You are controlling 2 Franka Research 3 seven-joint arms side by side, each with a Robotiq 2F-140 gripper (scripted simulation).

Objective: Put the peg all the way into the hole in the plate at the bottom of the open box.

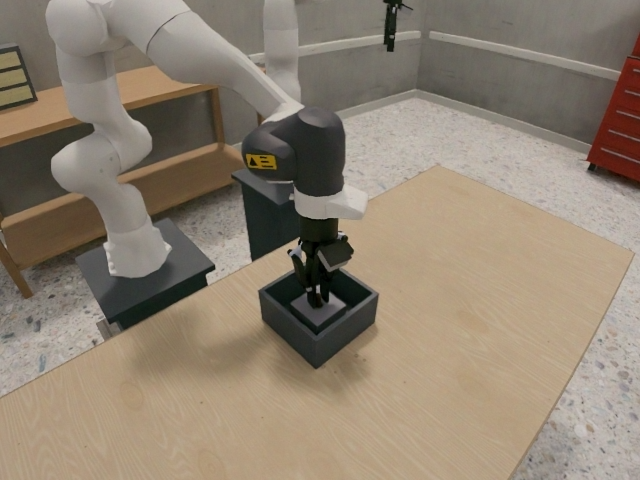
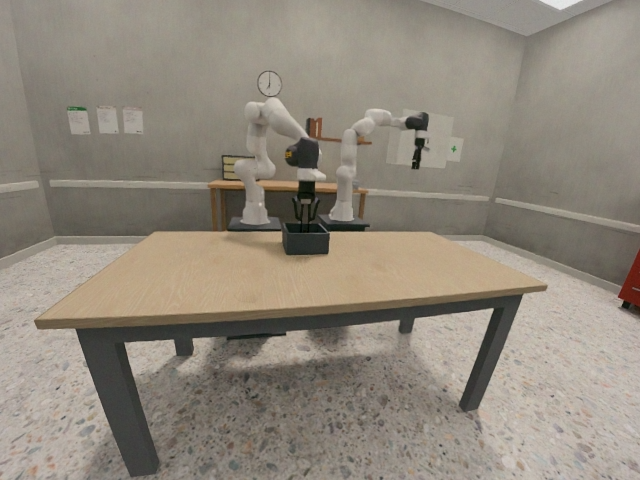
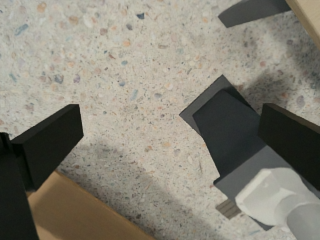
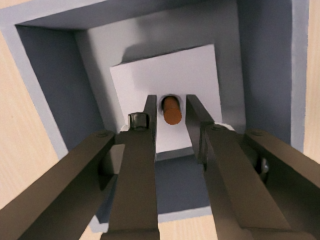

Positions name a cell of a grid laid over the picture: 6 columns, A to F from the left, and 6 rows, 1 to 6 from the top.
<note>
I see my left gripper (image 3: D4), my right gripper (image 1: C4), a dark grey box (image 1: C4) and a grey plate (image 1: C5).
The dark grey box also shows in image 2 (image 2: C4) and in image 4 (image 4: B2). The grey plate is seen too in image 4 (image 4: D2). My right gripper also shows in image 4 (image 4: D3). Image 3 misses the dark grey box: it is out of frame. Image 2 does not show the grey plate, which is hidden by the dark grey box.
</note>
